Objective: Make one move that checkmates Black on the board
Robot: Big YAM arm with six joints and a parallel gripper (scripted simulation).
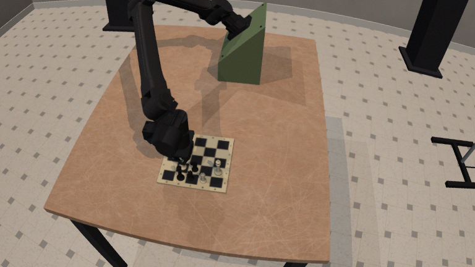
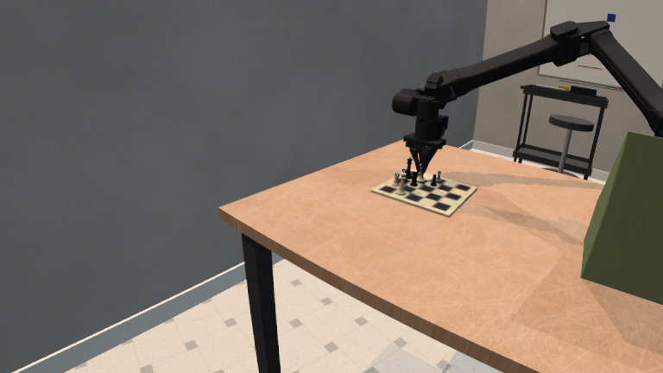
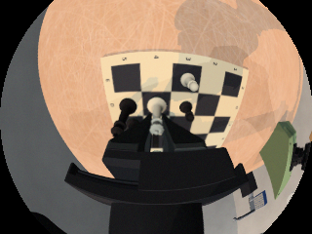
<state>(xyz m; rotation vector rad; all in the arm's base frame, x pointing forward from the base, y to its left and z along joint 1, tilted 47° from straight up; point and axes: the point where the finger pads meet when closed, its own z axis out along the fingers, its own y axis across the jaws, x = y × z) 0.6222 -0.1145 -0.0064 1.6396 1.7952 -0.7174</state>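
Now: hand 40 mm short of the black piece. The rest, counted from my hand: tall white piece: 10 mm behind, 110 mm to the left; white pawn: 40 mm behind, 40 mm to the right, 20 mm below; chessboard: 40 mm behind, 30 mm to the left, 40 mm below.
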